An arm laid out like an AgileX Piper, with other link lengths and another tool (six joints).
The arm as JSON. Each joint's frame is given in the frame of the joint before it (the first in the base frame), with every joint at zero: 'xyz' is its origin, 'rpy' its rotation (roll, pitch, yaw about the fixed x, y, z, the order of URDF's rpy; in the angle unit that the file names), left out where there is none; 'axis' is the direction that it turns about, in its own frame. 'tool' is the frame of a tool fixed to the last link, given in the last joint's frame.
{
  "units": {
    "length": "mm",
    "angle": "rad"
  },
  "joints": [
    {
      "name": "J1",
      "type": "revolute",
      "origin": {
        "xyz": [
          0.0,
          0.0,
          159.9
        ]
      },
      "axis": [
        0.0,
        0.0,
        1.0
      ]
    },
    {
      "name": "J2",
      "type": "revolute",
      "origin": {
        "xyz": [
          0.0,
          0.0,
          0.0
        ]
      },
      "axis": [
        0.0,
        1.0,
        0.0
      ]
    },
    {
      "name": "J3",
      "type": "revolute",
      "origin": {
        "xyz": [
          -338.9,
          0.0,
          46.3
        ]
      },
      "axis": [
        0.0,
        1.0,
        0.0
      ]
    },
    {
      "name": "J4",
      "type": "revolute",
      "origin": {
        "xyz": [
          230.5,
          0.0,
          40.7
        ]
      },
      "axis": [
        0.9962,
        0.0,
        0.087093
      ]
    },
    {
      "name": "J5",
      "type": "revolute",
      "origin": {
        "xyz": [
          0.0,
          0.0,
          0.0
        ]
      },
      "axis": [
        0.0,
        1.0,
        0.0
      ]
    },
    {
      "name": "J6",
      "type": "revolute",
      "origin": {
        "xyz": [
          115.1,
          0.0,
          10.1
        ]
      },
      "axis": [
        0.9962,
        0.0,
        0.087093
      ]
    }
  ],
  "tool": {
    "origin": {
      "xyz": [
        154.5,
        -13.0,
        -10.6
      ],
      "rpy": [
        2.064,
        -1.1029,
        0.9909
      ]
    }
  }
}
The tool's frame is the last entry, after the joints.
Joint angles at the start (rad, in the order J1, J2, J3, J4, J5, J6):
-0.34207 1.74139 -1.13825 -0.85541 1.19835 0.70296
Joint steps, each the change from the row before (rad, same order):
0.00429 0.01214 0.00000 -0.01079 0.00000 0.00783
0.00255 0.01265 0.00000 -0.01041 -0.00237 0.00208
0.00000 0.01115 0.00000 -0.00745 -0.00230 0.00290
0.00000 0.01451 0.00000 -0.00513 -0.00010 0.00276
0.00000 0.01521 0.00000 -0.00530 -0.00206 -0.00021
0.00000 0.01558 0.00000 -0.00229 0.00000 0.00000
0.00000 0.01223 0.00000 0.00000 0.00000 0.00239
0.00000 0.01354 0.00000 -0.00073 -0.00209 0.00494
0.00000 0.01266 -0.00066 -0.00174 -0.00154 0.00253
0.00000 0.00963 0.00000 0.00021 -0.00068 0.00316
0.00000 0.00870 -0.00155 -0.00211 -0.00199 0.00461
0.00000 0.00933 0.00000 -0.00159 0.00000 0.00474
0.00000 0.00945 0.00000 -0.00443 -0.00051 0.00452
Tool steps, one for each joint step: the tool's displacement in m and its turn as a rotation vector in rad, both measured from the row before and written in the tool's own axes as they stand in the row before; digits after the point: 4 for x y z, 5 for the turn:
0.0028 -0.0008 0.0009 -0.01097 -0.00259 -0.00439
0.0032 -0.0008 0.0012 -0.01140 -0.00187 -0.00933
0.0025 -0.0007 0.0017 -0.00730 -0.00345 -0.00578
0.0021 -0.0019 0.0025 -0.00626 -0.00846 -0.00798
0.0027 -0.0021 0.0025 -0.00691 -0.00697 -0.01155
0.0020 -0.0027 0.0027 -0.00459 -0.01000 -0.01127
0.0015 -0.0027 0.0022 -0.00111 -0.00835 -0.00648
0.0022 -0.0030 0.0023 -0.00060 -0.00705 -0.00525
0.0022 -0.0024 0.0020 -0.00227 -0.00623 -0.00644
0.0013 -0.0023 0.0017 -0.00009 -0.00599 -0.00394
0.0020 -0.0014 0.0011 -0.00105 -0.00237 -0.00109
0.0012 -0.0018 0.0017 -0.00147 -0.00589 -0.00229
0.0016 -0.0011 0.0016 -0.00412 -0.00461 -0.00285

